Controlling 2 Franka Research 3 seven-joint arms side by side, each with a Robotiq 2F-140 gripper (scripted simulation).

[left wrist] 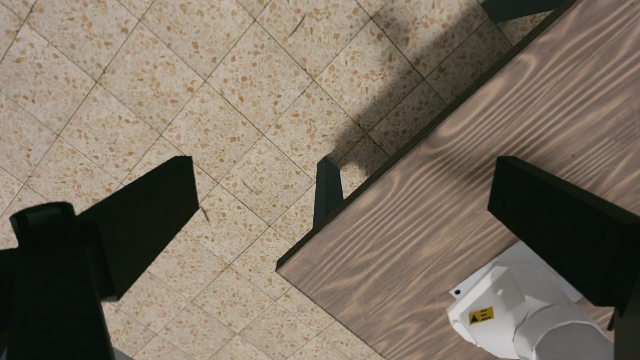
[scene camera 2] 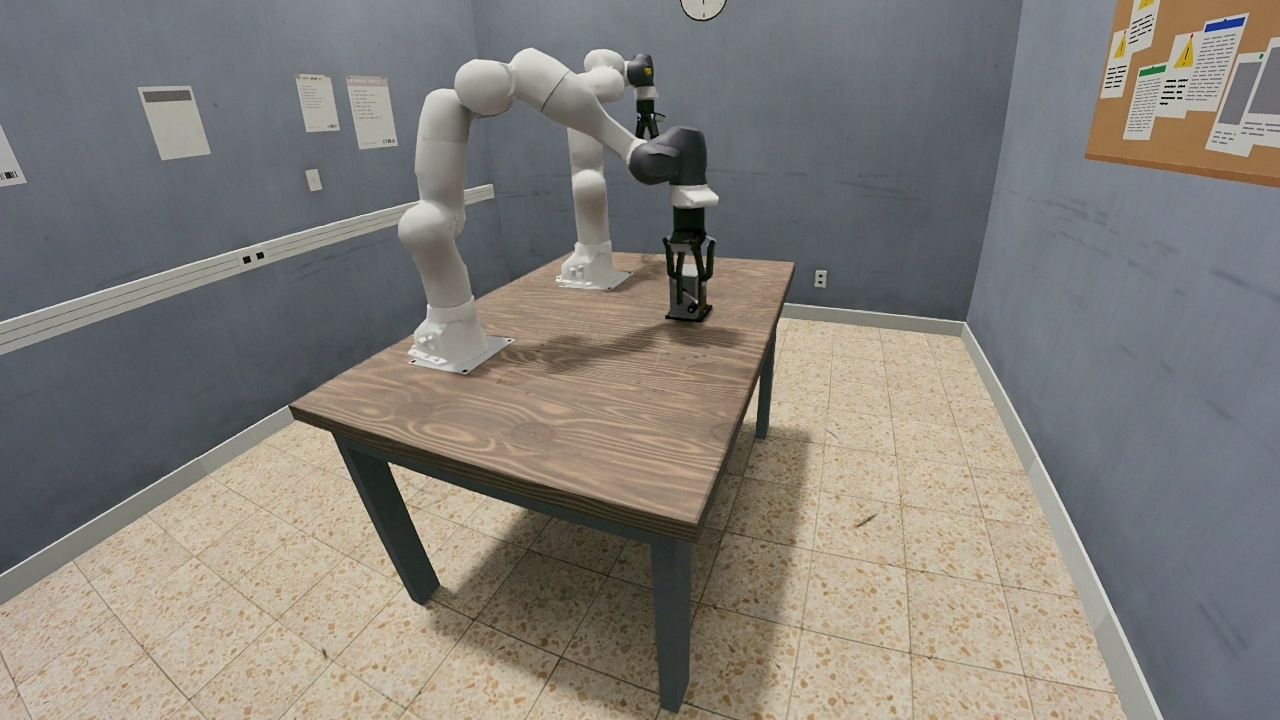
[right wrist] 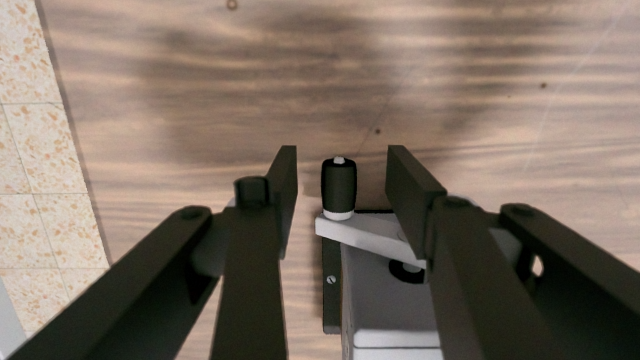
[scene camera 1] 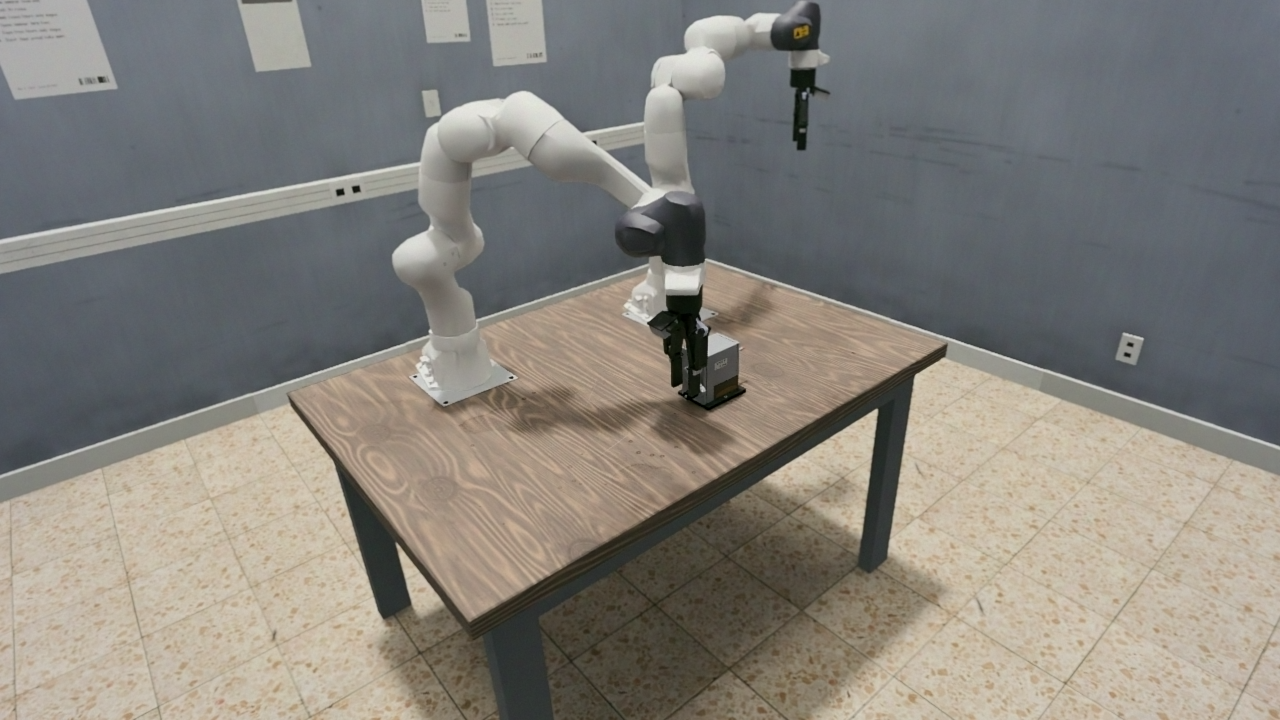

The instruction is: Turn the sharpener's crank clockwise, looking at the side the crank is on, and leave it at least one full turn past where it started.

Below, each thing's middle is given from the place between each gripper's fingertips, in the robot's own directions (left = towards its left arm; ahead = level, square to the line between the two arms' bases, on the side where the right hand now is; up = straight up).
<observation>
Now: right hand (scene camera 1: 685, 389) 10 mm past the crank (right wrist: 338, 222), 20 mm to the right of it and 40 mm above it.
Now: the crank 550 mm ahead of my left hand (scene camera 1: 798, 145), 830 mm to the right of it and 350 mm below it.
</observation>
